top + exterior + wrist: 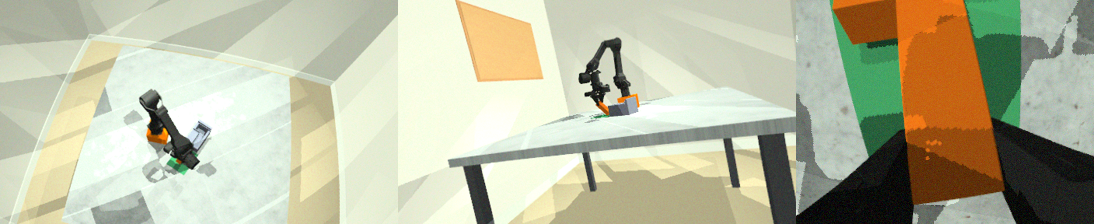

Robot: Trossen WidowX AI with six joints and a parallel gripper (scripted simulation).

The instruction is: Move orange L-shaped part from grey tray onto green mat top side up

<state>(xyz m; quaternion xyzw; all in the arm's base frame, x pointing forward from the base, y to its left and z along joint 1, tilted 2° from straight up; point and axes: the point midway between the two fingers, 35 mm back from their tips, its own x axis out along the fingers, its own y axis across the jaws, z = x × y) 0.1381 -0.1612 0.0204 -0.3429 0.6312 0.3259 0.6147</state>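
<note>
My gripper tip is 4 cm to the right of the orange L-shaped part, 3 cm above it and 1 cm short of it. Round my gripper tip: green mat (9 cm below, 2 cm to the left, 1 cm ahead).
</note>
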